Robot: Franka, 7 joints.
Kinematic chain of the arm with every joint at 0, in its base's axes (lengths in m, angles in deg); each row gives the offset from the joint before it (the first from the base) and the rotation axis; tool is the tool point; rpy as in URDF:
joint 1: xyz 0 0 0.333 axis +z
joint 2: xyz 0 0 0 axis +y
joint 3: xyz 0 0 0.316 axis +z
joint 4: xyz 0.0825 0 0 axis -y
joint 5: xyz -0.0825 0 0.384 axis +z
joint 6: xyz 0 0 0 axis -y
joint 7: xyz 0.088 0 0 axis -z
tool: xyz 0 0 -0.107 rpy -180 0 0
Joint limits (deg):
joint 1: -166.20..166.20
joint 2: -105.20..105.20
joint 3: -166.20..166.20
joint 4: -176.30..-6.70
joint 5: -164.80..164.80
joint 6: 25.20..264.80
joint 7: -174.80..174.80
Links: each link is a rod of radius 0.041 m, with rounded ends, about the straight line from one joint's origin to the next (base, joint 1, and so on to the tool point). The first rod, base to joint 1, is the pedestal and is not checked.
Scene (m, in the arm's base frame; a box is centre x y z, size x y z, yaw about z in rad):
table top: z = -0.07
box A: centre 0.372 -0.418 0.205 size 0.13 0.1 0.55 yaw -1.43
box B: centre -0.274 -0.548 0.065 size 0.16 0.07 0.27 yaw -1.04
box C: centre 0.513 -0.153 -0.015 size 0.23 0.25 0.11 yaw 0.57
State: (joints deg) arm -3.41 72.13 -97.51 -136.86 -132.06 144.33 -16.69
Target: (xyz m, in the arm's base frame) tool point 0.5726 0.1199 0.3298
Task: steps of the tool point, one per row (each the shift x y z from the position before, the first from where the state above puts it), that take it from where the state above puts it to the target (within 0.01 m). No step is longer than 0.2 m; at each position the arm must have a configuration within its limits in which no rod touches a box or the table.
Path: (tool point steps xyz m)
1: 0.0758 0.0371 -0.0147
2: 0.0582 0.0479 -0.0097
3: 0.0402 0.0528 -0.0056
4: 0.0229 0.0524 -0.0027
5: 0.0082 0.0473 -0.0011
6: 0.1392 0.0258 -0.0179
7: 0.1276 0.0754 -0.0166
8: 0.1002 0.1197 -0.0042
9: 0.0595 0.1508 0.0180

